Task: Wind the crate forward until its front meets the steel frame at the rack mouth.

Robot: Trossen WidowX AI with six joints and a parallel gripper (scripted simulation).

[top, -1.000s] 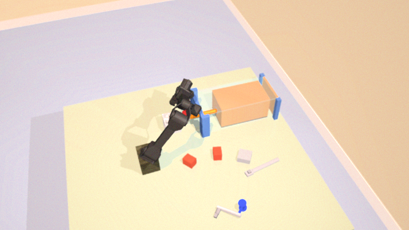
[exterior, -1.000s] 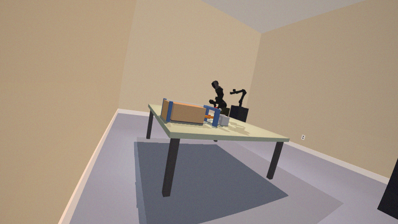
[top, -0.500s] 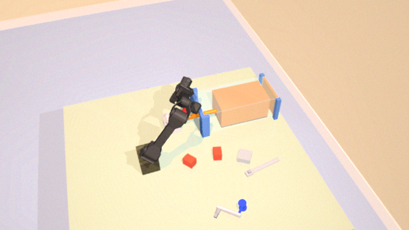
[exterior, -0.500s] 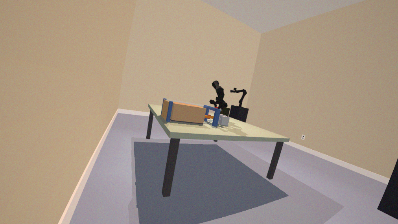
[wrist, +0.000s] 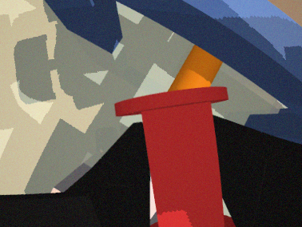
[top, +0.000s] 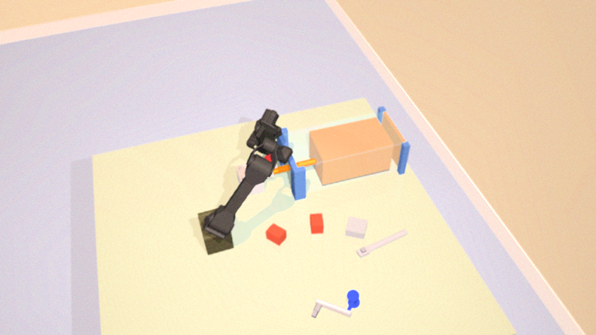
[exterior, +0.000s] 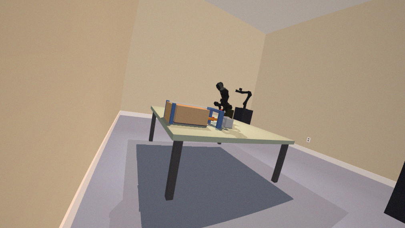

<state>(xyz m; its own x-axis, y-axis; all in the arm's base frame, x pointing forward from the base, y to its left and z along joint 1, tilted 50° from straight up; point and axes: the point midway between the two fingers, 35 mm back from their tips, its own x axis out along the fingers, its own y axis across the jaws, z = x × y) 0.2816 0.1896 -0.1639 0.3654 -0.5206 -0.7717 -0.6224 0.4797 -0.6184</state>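
The red-knobbed handle lies 5 cm behind my gripper tip, 3 cm below it and 1 cm to the right of it. The rest, counted from my gripper tip: winch: 13 cm behind, 10 cm below, 2 cm to the right; then red spool grip: 1 cm to the right, 1 cm behind; then blue steel frame: 5 cm ahead, 3 cm below, 1 cm to the right.
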